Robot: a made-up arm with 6 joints.
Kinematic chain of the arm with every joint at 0, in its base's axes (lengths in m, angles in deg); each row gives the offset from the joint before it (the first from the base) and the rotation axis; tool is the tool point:
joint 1: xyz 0 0 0.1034 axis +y
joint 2: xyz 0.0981 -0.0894 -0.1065 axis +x
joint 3: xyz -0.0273 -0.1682 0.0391 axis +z
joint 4: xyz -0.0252 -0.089 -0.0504 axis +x
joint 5: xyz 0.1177 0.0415 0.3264 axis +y
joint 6: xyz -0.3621 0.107 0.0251 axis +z
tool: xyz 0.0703 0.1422 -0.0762
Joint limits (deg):
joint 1: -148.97..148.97
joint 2: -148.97..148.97
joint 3: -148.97..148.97
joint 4: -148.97..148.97
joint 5: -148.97..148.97
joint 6: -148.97..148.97
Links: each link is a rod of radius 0.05 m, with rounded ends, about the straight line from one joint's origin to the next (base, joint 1, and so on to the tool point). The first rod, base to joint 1, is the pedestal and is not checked.
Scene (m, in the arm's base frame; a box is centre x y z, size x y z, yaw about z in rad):
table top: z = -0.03
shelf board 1: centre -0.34 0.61 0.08 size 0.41 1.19 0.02 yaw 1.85
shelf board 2: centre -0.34 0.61 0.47 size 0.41 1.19 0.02 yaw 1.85
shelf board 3: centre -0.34 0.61 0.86 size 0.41 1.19 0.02 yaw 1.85
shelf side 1: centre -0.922 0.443 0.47 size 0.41 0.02 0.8 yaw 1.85
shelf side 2: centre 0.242 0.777 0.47 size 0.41 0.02 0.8 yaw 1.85
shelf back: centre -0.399 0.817 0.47 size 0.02 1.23 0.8 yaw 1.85
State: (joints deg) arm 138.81 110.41 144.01 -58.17 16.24 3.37
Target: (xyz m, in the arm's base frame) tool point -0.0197 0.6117 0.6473
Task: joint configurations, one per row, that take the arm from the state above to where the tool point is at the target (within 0.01 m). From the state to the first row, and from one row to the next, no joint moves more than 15 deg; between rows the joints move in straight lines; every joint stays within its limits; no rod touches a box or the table.
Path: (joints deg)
1: 140.84 116.32 145.00 -62.49 29.16 12.86
2: 142.87 122.23 145.99 -66.82 42.08 22.36
3: 144.91 128.13 146.99 -71.14 55.00 31.85
4: 146.94 134.04 147.98 -75.46 67.91 41.34
5: 148.97 139.95 148.97 -79.79 80.83 50.83

